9 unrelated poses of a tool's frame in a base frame.
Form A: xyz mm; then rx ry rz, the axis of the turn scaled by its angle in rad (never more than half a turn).
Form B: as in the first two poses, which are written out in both.
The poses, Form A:
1: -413, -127, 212, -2.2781, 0.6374, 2.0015
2: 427, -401, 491, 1.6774, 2.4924, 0.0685
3: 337, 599, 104, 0.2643, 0.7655, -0.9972
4: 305, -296, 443, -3.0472, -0.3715, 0.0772
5: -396, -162, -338, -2.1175, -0.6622, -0.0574
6: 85, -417, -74, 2.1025, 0.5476, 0.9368
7: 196, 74, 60, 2.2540, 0.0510, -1.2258
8: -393, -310, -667, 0.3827, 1.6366, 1.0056
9: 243, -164, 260, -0.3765, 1.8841, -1.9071
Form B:
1:
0.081, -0.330, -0.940, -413
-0.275, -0.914, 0.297, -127
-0.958, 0.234, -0.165, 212
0, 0, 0, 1

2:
-0.370, 0.919, 0.138, 427
0.925, 0.379, -0.038, -401
-0.088, 0.114, -0.990, 491
0, 0, 0, 1

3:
0.313, 0.833, 0.457, 337
-0.657, 0.537, -0.529, 599
-0.686, -0.135, 0.715, 104
0, 0, 0, 1

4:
0.970, 0.238, -0.058, 305
0.242, -0.968, 0.064, -296
-0.041, -0.076, -0.996, 443
0, 0, 0, 1

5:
0.856, 0.477, -0.198, -396
0.436, -0.461, 0.773, -162
0.277, -0.748, -0.603, -338
0, 0, 0, 1

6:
0.639, 0.075, 0.765, 85
0.630, -0.622, -0.465, -417
0.441, 0.779, -0.445, -74
0, 0, 0, 1

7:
0.580, 0.292, -0.761, 196
-0.228, -0.838, -0.495, 74
-0.782, 0.460, -0.419, 60
0, 0, 0, 1

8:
-0.326, -0.250, 0.912, -393
0.700, 0.584, 0.410, -310
-0.635, 0.772, -0.015, -667
0, 0, 0, 1

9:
-0.870, 0.112, 0.480, 243
-0.481, 0.017, -0.876, -164
-0.106, -0.994, 0.039, 260
0, 0, 0, 1

